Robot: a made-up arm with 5 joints.
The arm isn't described. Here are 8 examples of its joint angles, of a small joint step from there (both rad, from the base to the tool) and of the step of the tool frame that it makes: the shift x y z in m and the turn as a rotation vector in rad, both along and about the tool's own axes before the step.
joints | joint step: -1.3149 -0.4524 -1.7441 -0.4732 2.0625 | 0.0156 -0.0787 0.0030 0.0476 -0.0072
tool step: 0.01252 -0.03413 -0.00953 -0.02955 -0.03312 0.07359
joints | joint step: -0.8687 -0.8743 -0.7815 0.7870 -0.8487 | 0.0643 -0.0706 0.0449 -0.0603 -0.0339
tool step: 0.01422 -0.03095 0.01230 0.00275 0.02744 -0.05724
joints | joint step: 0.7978 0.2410 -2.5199 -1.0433 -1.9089 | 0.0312 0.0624 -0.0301 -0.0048 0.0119
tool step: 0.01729 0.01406 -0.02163 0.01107 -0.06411 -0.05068
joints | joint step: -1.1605 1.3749 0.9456 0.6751 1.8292 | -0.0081 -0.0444 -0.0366 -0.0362 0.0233
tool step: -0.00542 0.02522 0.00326 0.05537 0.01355 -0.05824
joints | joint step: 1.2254 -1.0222 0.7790 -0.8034 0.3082 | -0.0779 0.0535 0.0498 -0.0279 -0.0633
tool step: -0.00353 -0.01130 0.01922 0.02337 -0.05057 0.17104
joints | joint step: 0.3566 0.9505 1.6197 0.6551 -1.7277 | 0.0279 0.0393 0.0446 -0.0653 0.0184
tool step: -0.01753 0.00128 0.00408 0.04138 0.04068 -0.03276
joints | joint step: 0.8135 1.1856 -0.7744 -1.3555 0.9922 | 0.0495 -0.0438 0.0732 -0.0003 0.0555
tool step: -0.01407 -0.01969 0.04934 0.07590 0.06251 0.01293
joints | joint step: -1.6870 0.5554 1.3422 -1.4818 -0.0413 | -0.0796 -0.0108 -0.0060 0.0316 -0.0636
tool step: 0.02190 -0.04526 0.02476 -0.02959 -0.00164 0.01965
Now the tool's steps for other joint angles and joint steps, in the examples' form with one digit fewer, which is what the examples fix.
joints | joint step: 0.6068 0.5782 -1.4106 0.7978 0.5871 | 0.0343 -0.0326 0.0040 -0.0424 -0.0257
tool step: 0.0047 -0.0345 -0.0235 -0.0590 -0.0230 0.0109
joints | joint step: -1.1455 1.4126 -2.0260 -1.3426 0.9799 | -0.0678 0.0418 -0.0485 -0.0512 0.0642
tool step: 0.0004 0.0519 -0.0335 -0.0942 -0.1234 -0.1195
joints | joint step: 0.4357 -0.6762 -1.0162 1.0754 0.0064 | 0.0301 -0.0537 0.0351 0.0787 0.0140
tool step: -0.0028 0.0190 0.0272 0.0610 0.0837 -0.0531
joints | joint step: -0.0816 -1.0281 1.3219 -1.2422 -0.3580 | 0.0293 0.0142 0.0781 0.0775 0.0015
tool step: -0.0263 -0.0026 0.0038 0.0970 0.0307 0.0683
